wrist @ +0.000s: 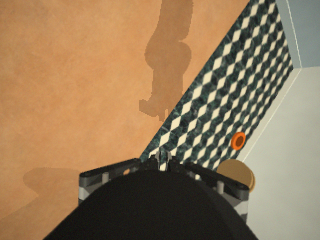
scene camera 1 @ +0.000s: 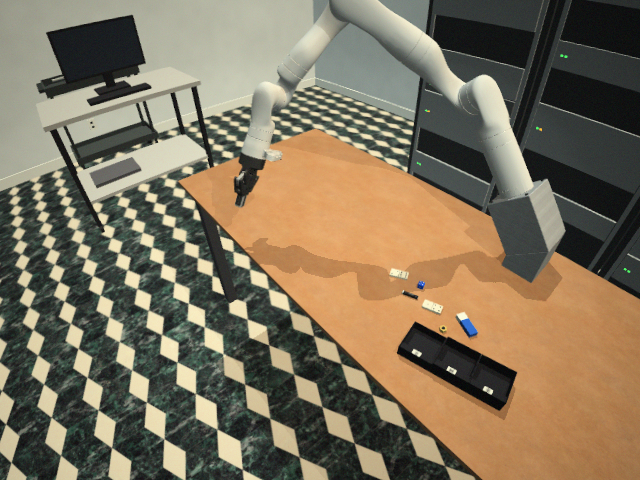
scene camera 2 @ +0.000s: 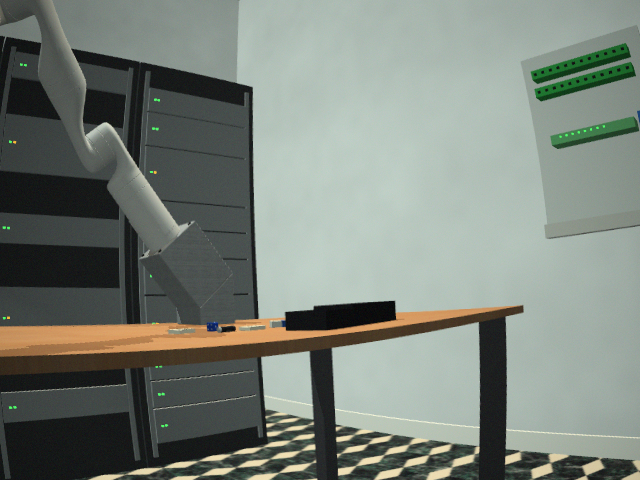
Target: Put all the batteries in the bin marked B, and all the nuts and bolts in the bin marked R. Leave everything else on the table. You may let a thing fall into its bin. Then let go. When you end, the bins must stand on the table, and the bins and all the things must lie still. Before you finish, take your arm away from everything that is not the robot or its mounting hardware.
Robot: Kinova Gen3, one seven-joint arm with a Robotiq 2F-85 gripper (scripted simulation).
my gripper: wrist; scene camera 1; not seen in scene camera 2 (out of frame)
same spot on my gripper: (scene camera 1: 240, 200) = (wrist: 176, 159)
